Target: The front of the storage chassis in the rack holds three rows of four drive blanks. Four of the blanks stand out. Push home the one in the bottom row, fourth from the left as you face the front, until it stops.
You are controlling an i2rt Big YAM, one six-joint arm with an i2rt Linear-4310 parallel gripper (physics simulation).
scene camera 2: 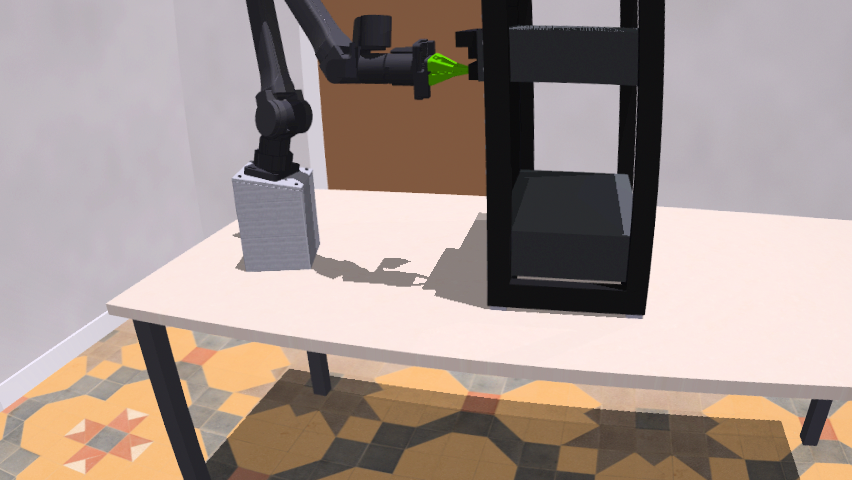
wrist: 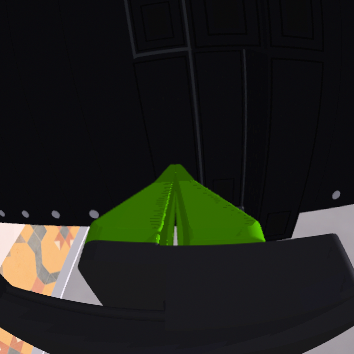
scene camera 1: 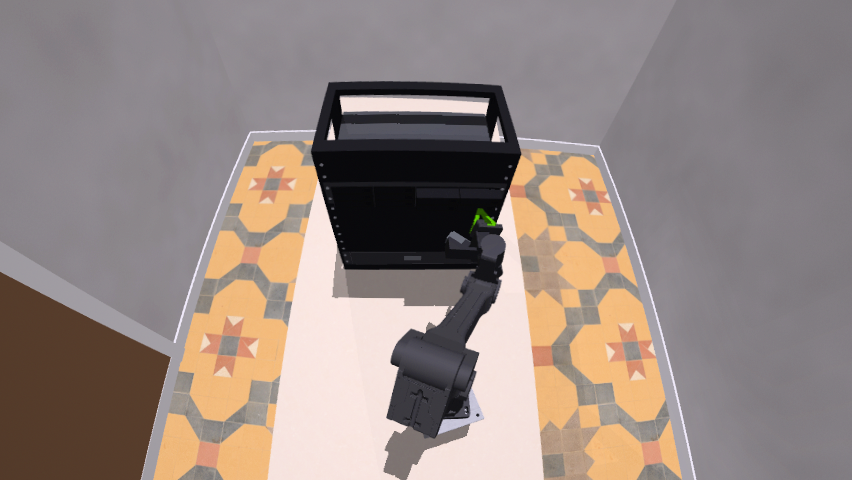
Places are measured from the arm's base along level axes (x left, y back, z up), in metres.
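Where they show: gripper, fingertip midpoint: [scene camera 2: 472, 70] [wrist: 174, 173] [scene camera 1: 479, 209]; arm's base at its link origin: [scene camera 2: 272, 172].
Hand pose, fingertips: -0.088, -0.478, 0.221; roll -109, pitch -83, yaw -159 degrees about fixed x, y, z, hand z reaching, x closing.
Things, the pixels of their top centre, and the offset from my fingertips, as dx, dy, dz. Level surfaces: height alone.
- bottom-row fourth blank at its top centre: [wrist: 194, 115] [scene camera 2: 507, 62] +0.012, -0.060, +0.014
- top-row fourth blank at its top centre: [wrist: 274, 121] [scene camera 2: 495, 30] [scene camera 1: 478, 180] +0.011, -0.040, +0.071
- top-row third blank at its top centre: [scene camera 1: 437, 180] +0.121, -0.038, +0.071
- middle-row fourth blank at its top centre: [wrist: 228, 107] +0.012, -0.075, +0.042
- table at its surface level: dz -0.426
The rack [scene camera 1: 417, 147] [scene camera 2: 499, 178] holds the storage chassis [scene camera 2: 572, 56] high up. My gripper [scene camera 1: 480, 211] [scene camera 2: 467, 69] [wrist: 174, 173] has green fingers; it is shut and empty, and points level at the chassis front near its right side. The bottom-row fourth blank [scene camera 2: 474, 71] [wrist: 165, 110] is black; in the side view it stands out from the front and the fingertips meet or nearly meet its face. In the wrist view, turned on its side, the tips lie over this blank's outer end and hide part of it. Actual contact is too dark to tell.
The top-row fourth blank [scene camera 1: 481, 193] [scene camera 2: 467, 38] [wrist: 295, 125] stands out further, above the fingers. The top-row third blank [scene camera 1: 438, 193] also stands out. The middle-row fourth blank [wrist: 219, 110] lies between rows. A lower unit [scene camera 2: 569, 256] sits in the rack on the table [scene camera 2: 381, 321].
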